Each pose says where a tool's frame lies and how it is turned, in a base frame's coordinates. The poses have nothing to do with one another.
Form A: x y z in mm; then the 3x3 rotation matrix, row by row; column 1 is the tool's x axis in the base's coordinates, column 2 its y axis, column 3 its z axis. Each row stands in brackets.
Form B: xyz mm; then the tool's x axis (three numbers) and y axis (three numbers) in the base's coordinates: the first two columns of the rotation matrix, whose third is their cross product. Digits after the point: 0 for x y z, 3 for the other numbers.
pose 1, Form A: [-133 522 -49], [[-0.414 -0.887 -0.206], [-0.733 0.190 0.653], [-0.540 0.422 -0.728]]
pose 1, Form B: -133 522 -49 -0.414 -0.733 -0.540 -0.887 0.190 0.422
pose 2, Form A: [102 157 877], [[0.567 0.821 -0.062], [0.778 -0.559 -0.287], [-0.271 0.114 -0.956]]
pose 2, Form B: 102 157 877 0.567 0.778 -0.271 0.821 -0.559 0.114
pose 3, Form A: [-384 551 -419], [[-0.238 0.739 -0.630], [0.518 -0.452 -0.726], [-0.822 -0.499 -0.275]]
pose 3, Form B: -384 551 -419 -0.238 0.518 -0.822 0.739 -0.452 -0.499
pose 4, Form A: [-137 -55 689], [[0.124 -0.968 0.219], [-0.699 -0.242 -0.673], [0.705 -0.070 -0.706]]
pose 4, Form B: -137 -55 689 0.124 -0.699 0.705 -0.968 -0.242 -0.070
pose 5, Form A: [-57 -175 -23], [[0.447 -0.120 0.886], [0.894 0.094 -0.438], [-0.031 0.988 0.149]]
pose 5, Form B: -57 -175 -23 0.447 0.894 -0.031 -0.120 0.094 0.988
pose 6, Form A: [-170 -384 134], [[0.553 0.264 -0.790], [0.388 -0.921 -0.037], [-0.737 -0.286 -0.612]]
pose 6, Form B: -170 -384 134 0.553 0.388 -0.737 0.264 -0.921 -0.286
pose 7, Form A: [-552 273 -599], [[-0.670 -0.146 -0.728], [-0.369 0.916 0.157], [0.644 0.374 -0.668]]
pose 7, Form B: -552 273 -599 -0.670 -0.369 0.644 -0.146 0.916 0.374
